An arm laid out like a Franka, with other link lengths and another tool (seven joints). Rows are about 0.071 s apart.
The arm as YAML. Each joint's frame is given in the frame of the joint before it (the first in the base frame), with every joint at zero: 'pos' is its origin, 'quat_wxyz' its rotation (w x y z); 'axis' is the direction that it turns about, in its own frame. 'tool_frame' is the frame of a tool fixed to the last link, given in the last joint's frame.
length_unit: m
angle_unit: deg
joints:
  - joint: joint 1
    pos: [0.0, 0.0, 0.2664]
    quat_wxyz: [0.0, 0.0, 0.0, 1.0]
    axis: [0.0, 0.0, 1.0]
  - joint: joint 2
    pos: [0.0, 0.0, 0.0]
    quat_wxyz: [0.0, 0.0, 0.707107, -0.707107]
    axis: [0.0, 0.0, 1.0]
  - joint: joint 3
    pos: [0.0, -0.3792, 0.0]
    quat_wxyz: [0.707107, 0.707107, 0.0, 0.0]
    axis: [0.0, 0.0, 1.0]
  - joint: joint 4
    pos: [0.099, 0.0, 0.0]
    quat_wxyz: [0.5, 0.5, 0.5, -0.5]
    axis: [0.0, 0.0, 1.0]
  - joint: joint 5
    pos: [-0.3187, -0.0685, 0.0]
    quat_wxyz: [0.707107, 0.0, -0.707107, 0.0]
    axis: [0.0, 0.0, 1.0]
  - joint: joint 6
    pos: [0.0, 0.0, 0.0]
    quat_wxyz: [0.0, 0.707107, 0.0, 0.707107]
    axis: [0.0, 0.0, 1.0]
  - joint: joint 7
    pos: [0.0, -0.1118, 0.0]
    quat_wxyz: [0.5, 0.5, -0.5, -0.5]
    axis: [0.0, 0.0, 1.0]
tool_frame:
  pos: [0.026, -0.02, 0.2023]
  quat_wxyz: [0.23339, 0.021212, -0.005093, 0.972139]
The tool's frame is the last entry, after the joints.
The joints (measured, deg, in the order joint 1, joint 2, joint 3, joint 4, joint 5, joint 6, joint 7), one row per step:
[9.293 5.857 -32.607 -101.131 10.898 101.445 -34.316]
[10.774 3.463 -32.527 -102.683 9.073 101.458 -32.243]
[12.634 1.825 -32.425 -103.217 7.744 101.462 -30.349]
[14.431 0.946 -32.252 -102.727 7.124 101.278 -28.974]
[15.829 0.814 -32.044 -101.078 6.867 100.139 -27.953]
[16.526 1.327 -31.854 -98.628 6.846 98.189 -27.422]
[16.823 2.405 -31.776 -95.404 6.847 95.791 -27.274]
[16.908 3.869 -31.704 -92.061 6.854 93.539 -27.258]
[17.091 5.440 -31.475 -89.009 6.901 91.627 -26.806]
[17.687 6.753 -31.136 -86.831 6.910 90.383 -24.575]
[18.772 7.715 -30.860 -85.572 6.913 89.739 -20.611]
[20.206 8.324 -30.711 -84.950 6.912 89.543 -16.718]
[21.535 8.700 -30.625 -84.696 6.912 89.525 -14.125]
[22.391 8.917 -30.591 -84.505 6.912 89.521 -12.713]
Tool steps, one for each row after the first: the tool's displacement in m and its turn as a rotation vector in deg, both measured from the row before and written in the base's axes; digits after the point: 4 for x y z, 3 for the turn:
[-0.0093 0.0100 0.0077 -0.643 0.056 -0.062]
[-0.0024 0.0138 0.0089 -0.702 -0.393 0.419]
[0.0029 0.0154 0.0104 -0.462 -0.782 0.784]
[0.0047 0.0139 0.0113 -0.323 -0.438 0.788]
[0.0048 0.0090 0.0106 -0.255 0.054 0.597]
[0.0060 0.0052 0.0107 -0.483 0.228 0.525]
[0.0073 0.0038 0.0083 -0.667 0.332 0.439]
[0.0082 0.0066 0.0054 -0.671 0.422 0.234]
[0.0084 0.0107 0.0019 -0.608 0.514 -1.091]
[0.0076 0.0138 -0.0009 -0.504 0.575 -2.478]
[0.0060 0.0155 -0.0016 -0.395 0.385 -2.249]
[0.0037 0.0141 -0.0018 -0.258 0.259 -1.154]
[0.0021 0.0090 -0.0007 -0.159 0.088 -0.505]

